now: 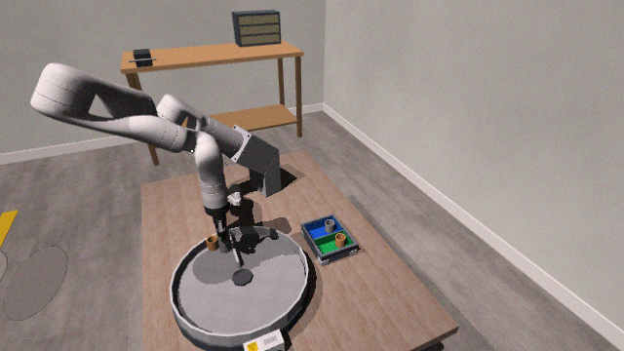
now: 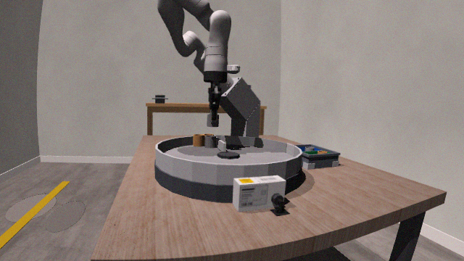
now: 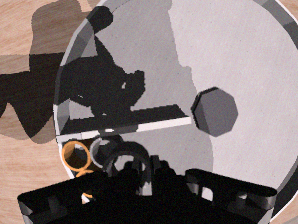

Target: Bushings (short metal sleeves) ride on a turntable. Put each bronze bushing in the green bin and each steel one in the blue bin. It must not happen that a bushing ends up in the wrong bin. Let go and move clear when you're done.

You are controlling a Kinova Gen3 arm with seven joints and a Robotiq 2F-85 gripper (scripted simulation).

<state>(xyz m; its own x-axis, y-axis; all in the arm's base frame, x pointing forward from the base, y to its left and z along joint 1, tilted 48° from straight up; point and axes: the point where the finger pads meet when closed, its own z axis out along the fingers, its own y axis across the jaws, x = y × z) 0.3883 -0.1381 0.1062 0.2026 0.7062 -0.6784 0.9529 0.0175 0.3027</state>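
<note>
My gripper is now 37 cm to the right of the tray, 14 cm above it and 5 cm short of it. From my hand the other things lie so: turntable (11 cm below, 10 cm ahead, 2 cm to the left).
</note>
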